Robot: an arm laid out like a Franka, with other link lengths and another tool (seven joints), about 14 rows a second.
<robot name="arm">
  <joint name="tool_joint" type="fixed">
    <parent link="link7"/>
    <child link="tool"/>
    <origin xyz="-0.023 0.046 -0.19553" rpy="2.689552 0 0.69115"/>
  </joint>
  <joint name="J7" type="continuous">
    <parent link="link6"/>
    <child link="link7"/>
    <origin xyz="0.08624 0 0"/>
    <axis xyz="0 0 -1"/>
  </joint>
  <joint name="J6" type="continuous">
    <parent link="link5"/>
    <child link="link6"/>
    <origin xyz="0 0 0"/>
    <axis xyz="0 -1 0"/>
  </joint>
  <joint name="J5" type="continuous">
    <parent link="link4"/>
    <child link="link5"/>
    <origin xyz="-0.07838 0 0.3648"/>
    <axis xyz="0 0 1"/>
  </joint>
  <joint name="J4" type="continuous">
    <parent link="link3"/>
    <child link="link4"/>
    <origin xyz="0.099 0 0"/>
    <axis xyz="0 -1 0"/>
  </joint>
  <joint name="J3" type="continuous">
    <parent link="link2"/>
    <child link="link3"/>
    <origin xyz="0 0 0.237"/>
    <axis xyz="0 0 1"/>
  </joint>
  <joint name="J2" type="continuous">
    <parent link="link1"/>
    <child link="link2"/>
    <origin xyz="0 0 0"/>
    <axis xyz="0 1 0"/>
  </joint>
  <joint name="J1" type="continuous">
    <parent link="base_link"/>
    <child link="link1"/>
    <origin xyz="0 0 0.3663"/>
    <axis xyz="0 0 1"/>
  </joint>
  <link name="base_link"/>
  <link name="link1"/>
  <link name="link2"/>
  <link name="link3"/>
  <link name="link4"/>
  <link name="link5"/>
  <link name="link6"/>
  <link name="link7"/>
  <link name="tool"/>
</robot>
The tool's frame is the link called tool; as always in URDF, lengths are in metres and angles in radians. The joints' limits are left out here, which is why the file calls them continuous.
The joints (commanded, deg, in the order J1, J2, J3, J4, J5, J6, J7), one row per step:
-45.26 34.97 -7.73 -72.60 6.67 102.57 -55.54
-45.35 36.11 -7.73 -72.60 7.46 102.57 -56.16
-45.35 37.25 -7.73 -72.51 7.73 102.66 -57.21
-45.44 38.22 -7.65 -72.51 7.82 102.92 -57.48
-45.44 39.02 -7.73 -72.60 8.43 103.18 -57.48
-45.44 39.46 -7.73 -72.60 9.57 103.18 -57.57
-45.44 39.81 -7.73 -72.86 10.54 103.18 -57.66
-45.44 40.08 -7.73 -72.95 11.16 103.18 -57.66
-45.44 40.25 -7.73 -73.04 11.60 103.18 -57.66
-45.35 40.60 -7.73 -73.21 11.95 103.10 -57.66
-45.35 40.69 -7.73 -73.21 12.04 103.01 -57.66
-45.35 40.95 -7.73 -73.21 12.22 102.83 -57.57
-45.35 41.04 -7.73 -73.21 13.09 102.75 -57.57
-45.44 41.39 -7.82 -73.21 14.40 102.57 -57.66
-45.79 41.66 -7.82 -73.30 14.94 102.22 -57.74
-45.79 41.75 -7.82 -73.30 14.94 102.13 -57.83
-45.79 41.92 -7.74 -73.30 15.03 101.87 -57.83
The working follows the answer.
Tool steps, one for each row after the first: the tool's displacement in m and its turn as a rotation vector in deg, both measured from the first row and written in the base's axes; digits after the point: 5 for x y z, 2 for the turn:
-0.00055 0.00198 -0.01187 1.28 0.14 0.28
-0.00176 0.00307 -0.02322 2.13 0.52 1.24
-0.00280 0.00374 -0.03340 2.71 0.91 1.43
-0.00284 0.00519 -0.04216 3.44 0.93 1.14
-0.00067 0.00796 -0.04645 4.39 0.36 0.83
0.00034 0.01110 -0.05149 5.38 0.01 0.55
0.00119 0.01297 -0.05466 5.98 -0.22 0.32
0.00174 0.01435 -0.05684 6.41 -0.38 0.15
0.00199 0.01703 -0.06143 7.05 -0.25 0.08
0.00188 0.01762 -0.06233 7.24 -0.20 0.05
0.00158 0.01899 -0.06494 7.67 -0.04 -0.10
0.00356 0.02090 -0.06548 8.27 -0.59 -0.41
0.00462 0.02308 -0.06842 9.34 -1.23 -0.95
0.00182 0.02339 -0.07145 10.18 -1.25 -1.41
0.00140 0.02381 -0.07237 10.32 -1.15 -1.32
0.00138 0.02559 -0.07405 10.74 -0.99 -1.28

Tool pose at each row, in the base's axes (x y z in m, rotation vector in deg; rounded; the steps above come from the unrounded poses):
0.39391 -0.46302 0.27316 150.07 56.25 13.82
0.39336 -0.46104 0.26129 151.15 56.84 14.41
0.39215 -0.45996 0.24994 151.64 58.35 14.63
0.39111 -0.45929 0.23977 152.21 58.82 14.50
0.39107 -0.45783 0.23100 153.02 58.53 14.80
0.39324 -0.45506 0.22671 153.79 58.04 16.02
0.39425 -0.45193 0.22167 154.66 57.66 16.97
0.39510 -0.45005 0.21850 155.22 57.33 17.56
0.39565 -0.44868 0.21632 155.61 57.09 17.98
0.39590 -0.44600 0.21173 156.27 57.12 18.16
0.39579 -0.44541 0.21083 156.46 57.12 18.20
0.39549 -0.44403 0.20823 156.98 57.01 18.20
0.39747 -0.44213 0.20769 157.43 56.46 19.21
0.39853 -0.43994 0.20474 158.35 55.60 20.55
0.39573 -0.43963 0.20171 159.29 55.02 20.95
0.39531 -0.43922 0.20079 159.41 55.20 20.93
0.39529 -0.43744 0.19911 159.84 55.35 20.98

